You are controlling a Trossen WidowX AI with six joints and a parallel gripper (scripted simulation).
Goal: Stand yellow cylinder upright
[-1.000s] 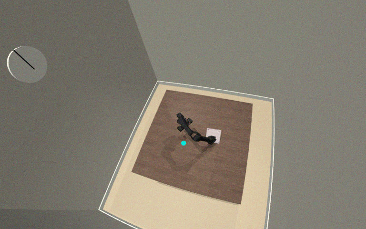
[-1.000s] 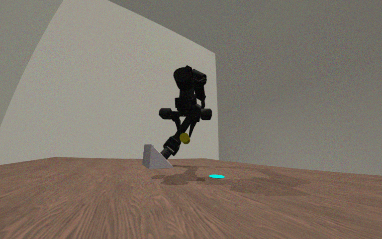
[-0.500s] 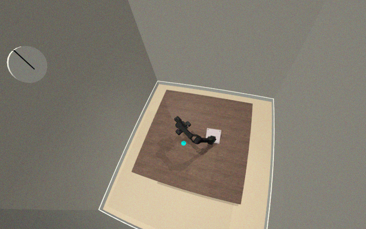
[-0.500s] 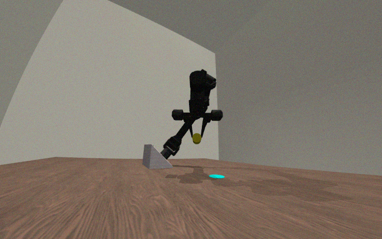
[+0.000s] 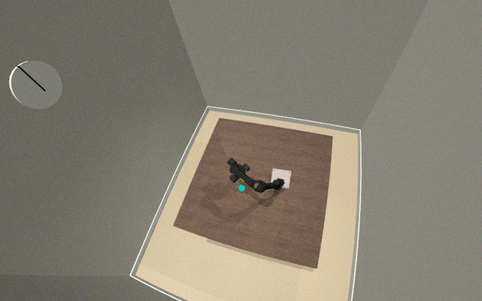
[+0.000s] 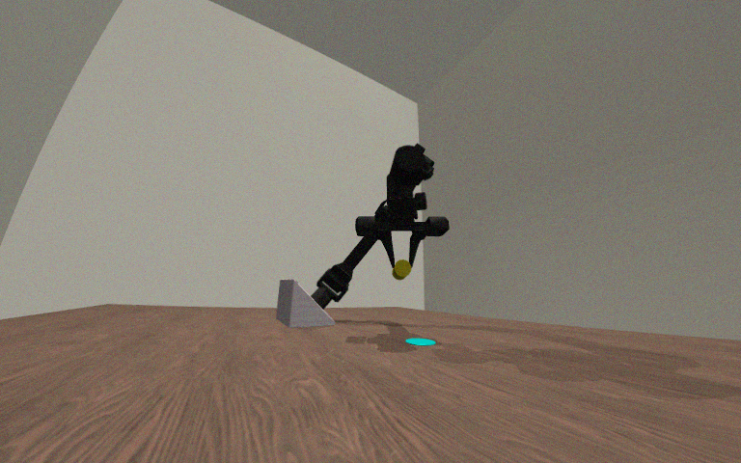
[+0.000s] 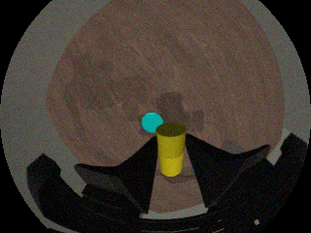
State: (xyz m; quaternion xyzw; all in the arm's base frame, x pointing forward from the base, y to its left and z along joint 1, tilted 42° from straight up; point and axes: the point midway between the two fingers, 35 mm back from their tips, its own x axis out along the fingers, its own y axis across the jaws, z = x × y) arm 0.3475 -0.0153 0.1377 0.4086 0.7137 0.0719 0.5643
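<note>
The cyan circle is 10 mm behind my gripper tip, 50 mm to the left of it and 140 mm below it. Also, from my gripper tip: yellow cylinder (20 mm behind, 10 mm to the left).
</note>
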